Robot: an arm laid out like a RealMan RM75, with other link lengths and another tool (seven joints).
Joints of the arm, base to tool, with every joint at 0 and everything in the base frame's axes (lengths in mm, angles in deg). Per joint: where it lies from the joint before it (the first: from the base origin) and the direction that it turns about. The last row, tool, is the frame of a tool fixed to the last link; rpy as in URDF.
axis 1: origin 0 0 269.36 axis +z
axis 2: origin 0 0 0 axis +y
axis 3: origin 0 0 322.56 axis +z
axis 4: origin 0 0 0 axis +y
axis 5: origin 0 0 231 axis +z
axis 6: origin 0 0 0 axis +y
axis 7: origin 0 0 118.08 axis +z
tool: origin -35 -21 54 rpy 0 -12.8 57.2
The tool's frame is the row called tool.
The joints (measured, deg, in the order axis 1, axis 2, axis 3, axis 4, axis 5, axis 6, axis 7), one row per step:
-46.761 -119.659 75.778 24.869 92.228 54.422 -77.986
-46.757 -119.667 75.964 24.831 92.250 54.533 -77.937
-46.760 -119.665 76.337 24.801 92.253 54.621 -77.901
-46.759 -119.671 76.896 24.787 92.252 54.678 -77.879
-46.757 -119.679 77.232 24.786 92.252 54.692 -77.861
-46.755 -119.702 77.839 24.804 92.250 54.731 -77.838
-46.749 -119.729 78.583 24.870 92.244 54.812 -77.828
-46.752 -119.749 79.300 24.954 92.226 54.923 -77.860
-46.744 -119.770 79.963 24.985 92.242 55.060 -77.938
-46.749 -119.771 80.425 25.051 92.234 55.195 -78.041
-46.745 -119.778 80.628 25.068 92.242 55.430 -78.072
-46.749 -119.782 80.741 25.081 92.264 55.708 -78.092
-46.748 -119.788 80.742 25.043 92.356 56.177 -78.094
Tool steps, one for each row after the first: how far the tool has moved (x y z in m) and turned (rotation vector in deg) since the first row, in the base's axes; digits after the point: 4 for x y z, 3 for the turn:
-0.0001 -0.0008 -0.0007 -0.224 0.111 -0.149
-0.0002 -0.0018 -0.0016 -0.526 0.333 -0.377
-0.0003 -0.0031 -0.0030 -0.913 0.669 -0.681
-0.0004 -0.0039 -0.0038 -1.127 0.877 -0.865
-0.0004 -0.0052 -0.0053 -1.524 1.232 -1.212
-0.0001 -0.0069 -0.0070 -2.020 1.637 -1.665
0.0003 -0.0085 -0.0087 -2.517 1.988 -2.096
0.0003 -0.0103 -0.0103 -3.051 2.319 -2.423
0.0007 -0.0115 -0.0113 -3.431 2.503 -2.659
0.0010 -0.0125 -0.0120 -3.758 2.526 -2.823
0.0014 -0.0134 -0.0126 -4.070 2.495 -2.976
0.0017 -0.0148 -0.0131 -4.519 2.393 -3.132

